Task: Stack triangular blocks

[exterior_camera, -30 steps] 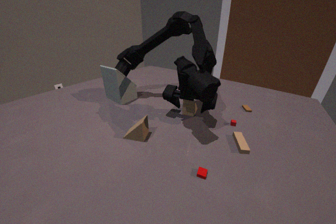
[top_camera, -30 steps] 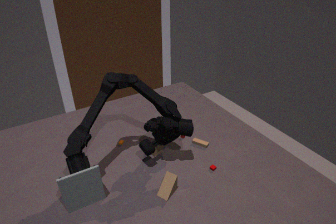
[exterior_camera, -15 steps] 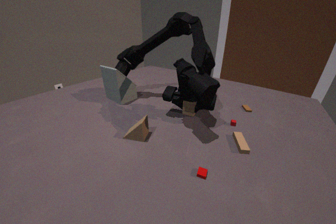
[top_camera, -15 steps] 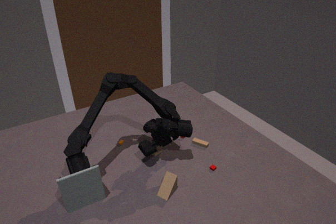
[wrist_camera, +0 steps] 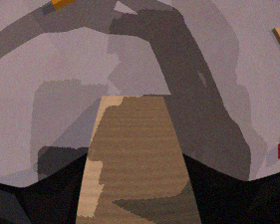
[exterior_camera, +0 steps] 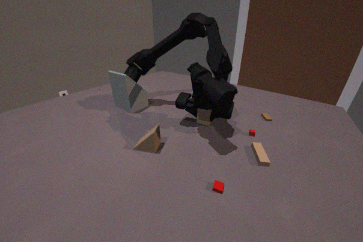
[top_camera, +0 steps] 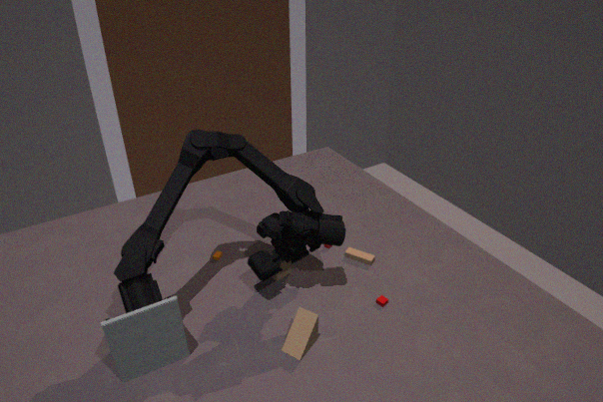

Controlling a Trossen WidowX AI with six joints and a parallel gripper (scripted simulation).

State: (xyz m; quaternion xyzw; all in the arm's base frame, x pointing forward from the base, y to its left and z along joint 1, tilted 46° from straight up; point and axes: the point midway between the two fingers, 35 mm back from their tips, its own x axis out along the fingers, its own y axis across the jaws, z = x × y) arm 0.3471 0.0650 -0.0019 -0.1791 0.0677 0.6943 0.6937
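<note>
My gripper tip is now 140 mm to the right of the small orange block, 100 mm past it and 10 mm above it. Round my gripper tip: small tan tile: 200 mm ahead, 160 mm to the left, 10 mm below; then flat tan plank: 200 mm ahead, 80 mm to the right.
</note>
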